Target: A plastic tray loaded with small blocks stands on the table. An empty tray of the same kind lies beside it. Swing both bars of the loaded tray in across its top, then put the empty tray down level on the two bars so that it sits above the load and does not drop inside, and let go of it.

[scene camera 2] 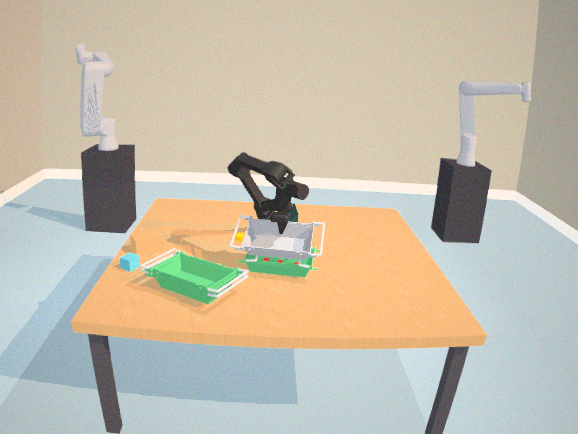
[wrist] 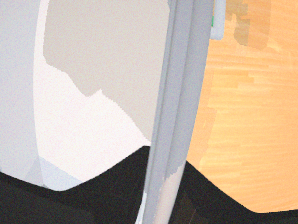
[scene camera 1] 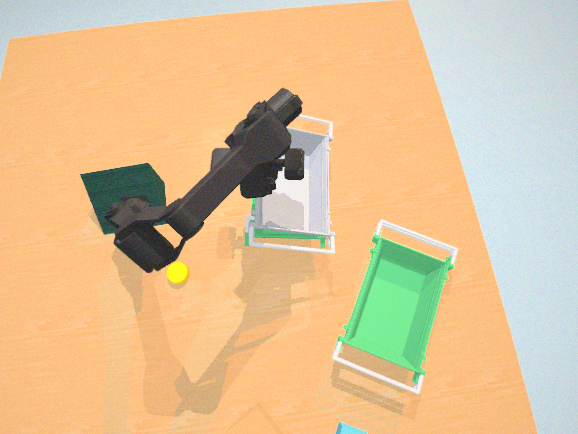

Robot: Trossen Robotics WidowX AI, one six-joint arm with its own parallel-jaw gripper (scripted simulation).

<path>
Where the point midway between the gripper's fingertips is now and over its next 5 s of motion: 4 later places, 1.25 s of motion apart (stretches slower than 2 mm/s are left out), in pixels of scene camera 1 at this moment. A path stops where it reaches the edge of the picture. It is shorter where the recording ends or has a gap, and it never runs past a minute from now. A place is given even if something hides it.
My gripper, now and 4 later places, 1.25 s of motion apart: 261, 180; 260, 181; 259, 182; 258, 182; 255, 169
</path>
